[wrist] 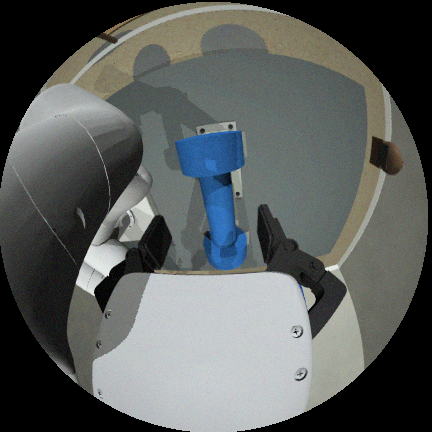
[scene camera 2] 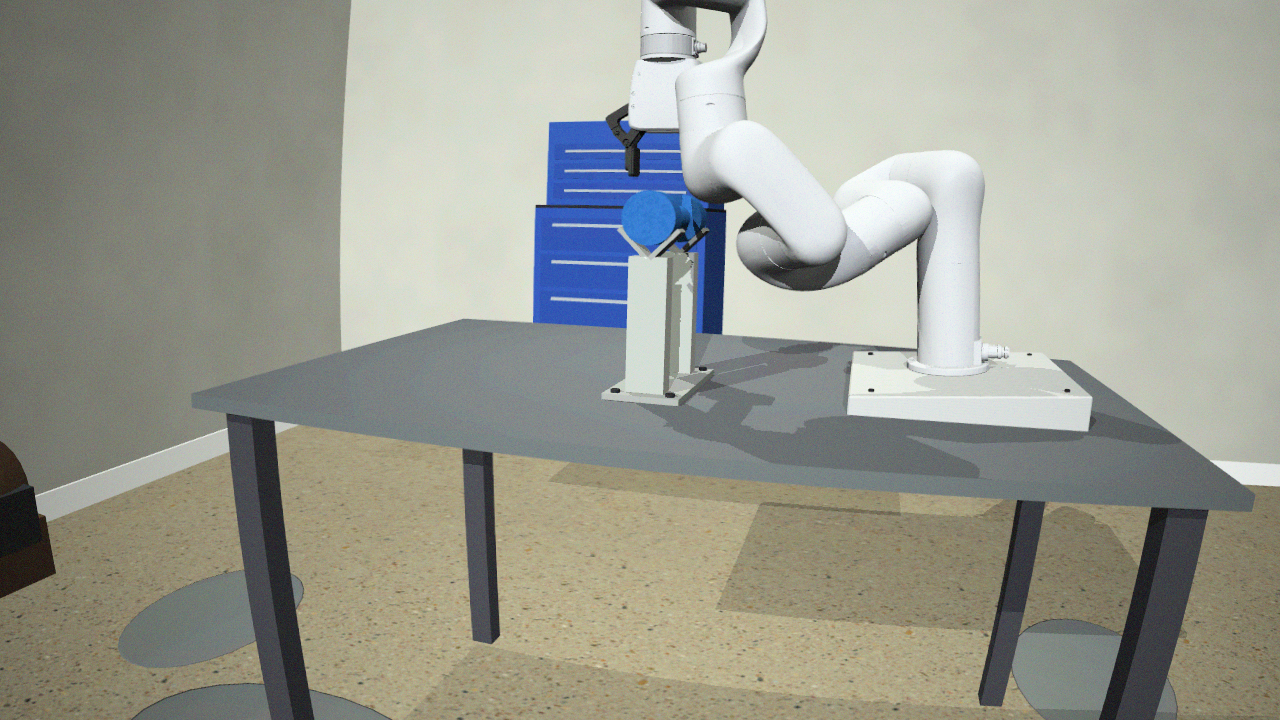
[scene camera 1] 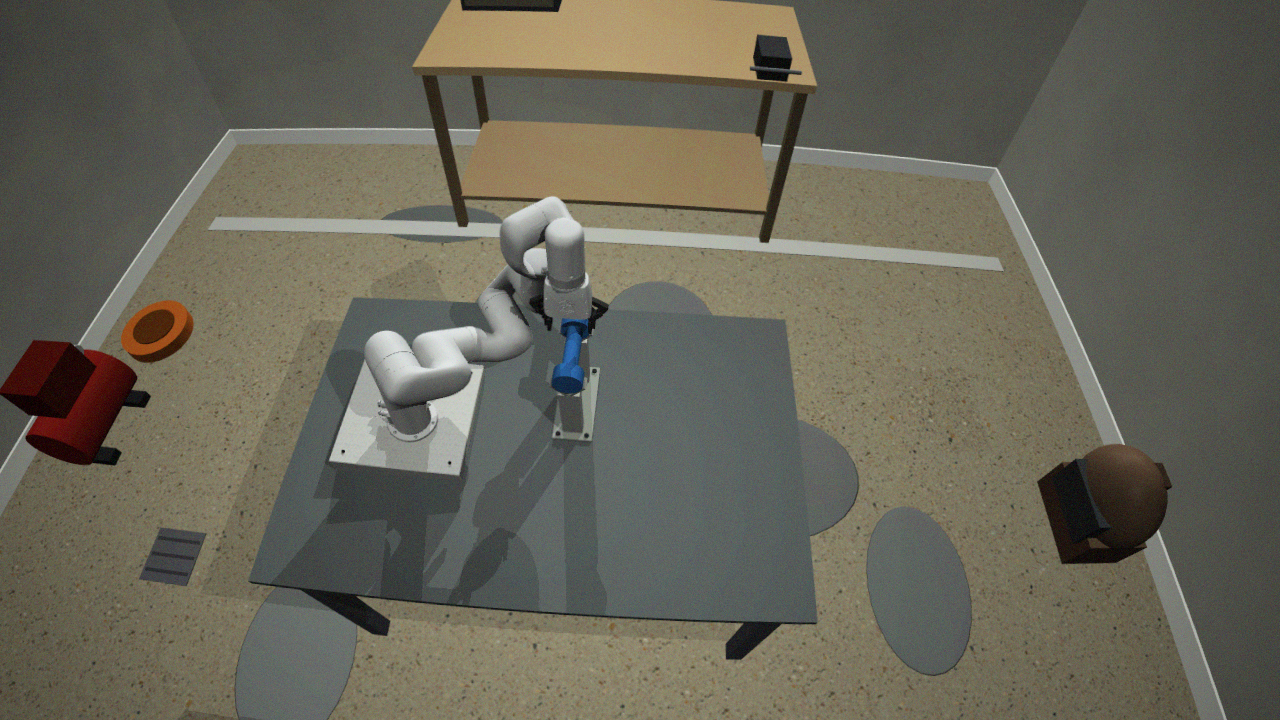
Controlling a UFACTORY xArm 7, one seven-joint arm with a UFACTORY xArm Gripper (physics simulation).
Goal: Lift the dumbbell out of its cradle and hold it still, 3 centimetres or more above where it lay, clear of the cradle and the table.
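Frame: origin at the arm's base, x ahead, y left, z up, level; centimetres.
Seen in the pictures: gripper, fingertip midpoint: (wrist: pixel 209 222) (scene camera 2: pixel 666 176) (scene camera 1: pixel 570 327); arm's base, link origin: (scene camera 2: pixel 947 367) (scene camera 1: pixel 413 420).
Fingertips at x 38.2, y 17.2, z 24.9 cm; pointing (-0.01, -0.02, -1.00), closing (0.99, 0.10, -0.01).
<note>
Offsets run from my fingertips to a thing's middle. Level surfaces: height alone.
The blue dumbbell @[dx +0.7, dy -2.2, dz -5.6 cm] (scene camera 1: pixel 571 351) (scene camera 2: pixel 648 217) (wrist: pixel 218 205) lies level in the V-shaped rests of the pale cradle @[dx +0.7, dy -2.2, dz -17.7 cm] (scene camera 1: pixel 570 414) (scene camera 2: pixel 646 322) (wrist: pixel 216 127), high above the table. My gripper (scene camera 1: pixel 573 325) (scene camera 2: pixel 660 171) (wrist: pixel 209 222) is open and empty, pointing down above the dumbbell, near its far end as seen in scene camera 1. In the wrist view its two black fingers stand apart on either side of the dumbbell's line. In the scene camera 2 view the visible fingertip is a little above the dumbbell's top; the other finger is hidden behind the arm.
The grey table @[dz -28.6 cm] (scene camera 1: pixel 698 501) (scene camera 2: pixel 402 394) (wrist: pixel 310 150) carries the cradle and the arm's white base plate (scene camera 1: pixel 358 443) (scene camera 2: pixel 966 410). The arm's bent links pass close beside the dumbbell on the base side. A blue tool cabinet (scene camera 2: pixel 581 241) and a wooden bench (scene camera 1: pixel 617 44) stand beyond the table.
</note>
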